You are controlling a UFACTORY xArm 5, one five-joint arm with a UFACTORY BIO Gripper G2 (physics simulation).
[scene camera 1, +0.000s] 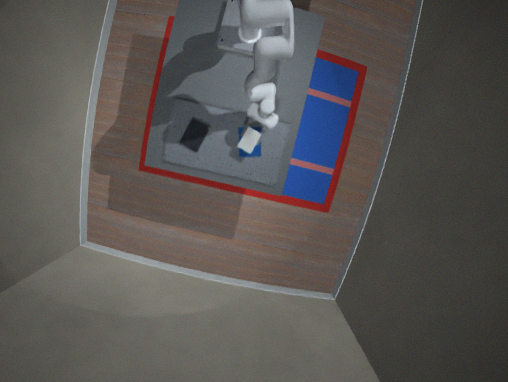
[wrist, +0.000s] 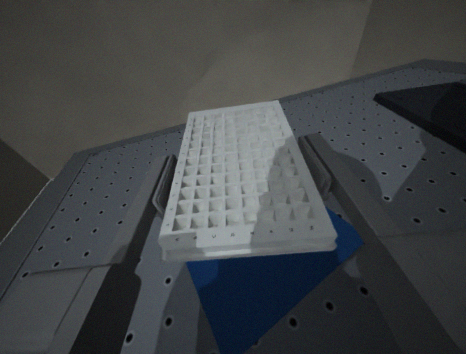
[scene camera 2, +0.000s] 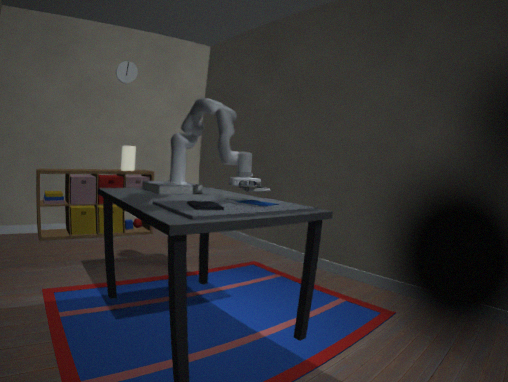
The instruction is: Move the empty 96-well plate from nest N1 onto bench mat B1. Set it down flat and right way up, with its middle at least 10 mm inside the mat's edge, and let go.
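Frame: origin at the arm's base, x up, y right, z ahead, level; centimetres.
Seen in the pictures: hand, its tool point: [scene camera 1: 251,137] [wrist: 238,175]; arm's base, origin of its link: [scene camera 1: 250,33] [scene camera 2: 177,183].
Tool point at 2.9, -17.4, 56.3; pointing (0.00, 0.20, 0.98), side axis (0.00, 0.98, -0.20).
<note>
Offsets run from my tool point to a thing's top centre, as dx, dy, dz. Level surfaces: height alone.
The white 96-well plate {+1.4, +0.4, +1.8} [scene camera 1: 249,140] [scene camera 2: 260,189] [wrist: 240,175] is level and right way up, its wells facing up. My gripper [scene camera 2: 250,188] [wrist: 243,172] is shut on its two long sides and holds it above the board. The blue bench mat B1 {dx -6.5} [scene camera 1: 256,150] [scene camera 2: 261,203] [wrist: 270,290] lies under the plate, turned relative to it, and part of it is hidden by the plate. In scene camera 2 a gap shows between plate and mat. The black nest N1 {-5.2, +32.0, +7.6} [scene camera 1: 194,134] [scene camera 2: 205,205] [wrist: 430,105] stands apart from the mat, with no plate on it.
The nest and mat are on a grey perforated board {dx -6.7} [scene camera 1: 220,150] [scene camera 2: 187,214] [wrist: 90,210] on the grey table [scene camera 1: 215,75] [scene camera 2: 250,221]. The arm's base [scene camera 2: 167,187] stands toward the table's back. A shelf unit [scene camera 2: 38,205] stands by the far wall.
</note>
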